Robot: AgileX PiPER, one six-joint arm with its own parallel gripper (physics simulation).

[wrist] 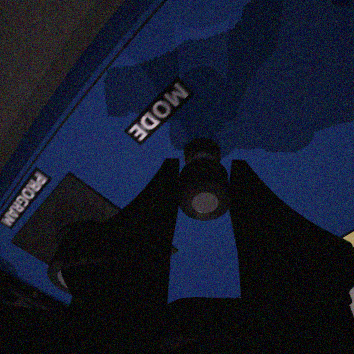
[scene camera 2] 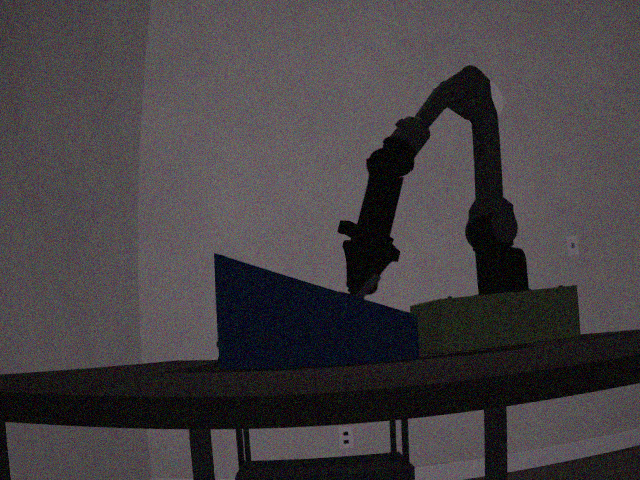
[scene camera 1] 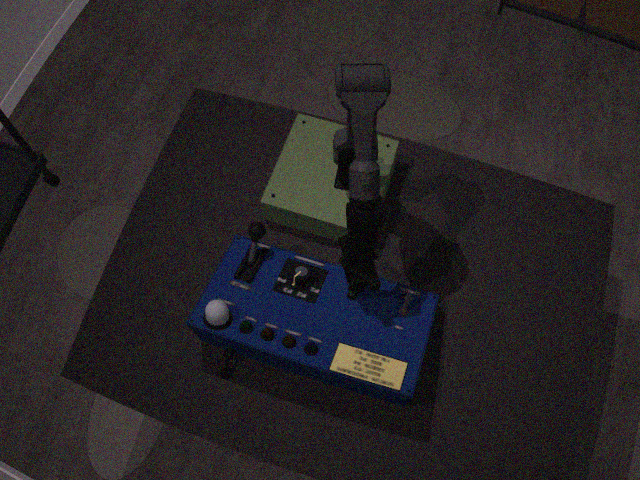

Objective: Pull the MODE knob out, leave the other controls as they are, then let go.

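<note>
The MODE knob [wrist: 204, 182] is a dark round knob with a grey disc on its end, standing on a stem from the sloped blue panel [scene camera 1: 320, 315] [scene camera 2: 310, 325] [wrist: 295, 185]. Its MODE label [wrist: 158, 110] is beside it in the wrist view. My gripper [scene camera 1: 357, 293] [scene camera 2: 357, 293] [wrist: 204, 175] is low at the panel and shut on the knob, with one black finger against each side. In scene camera 1 the arm and fingers hide the knob. How far out the knob stands cannot be told clearly.
The PROGRAM dial [scene camera 1: 300, 271], a ball-topped lever [scene camera 1: 255, 232], a white dome [scene camera 1: 217, 312], a row of several small round buttons [scene camera 1: 267, 333] and a small switch [scene camera 1: 406, 303] are on the panel. A yellow text plate [scene camera 1: 368, 365] is at its front. A green base block [scene camera 1: 305, 175] [scene camera 2: 496, 320] stands behind.
</note>
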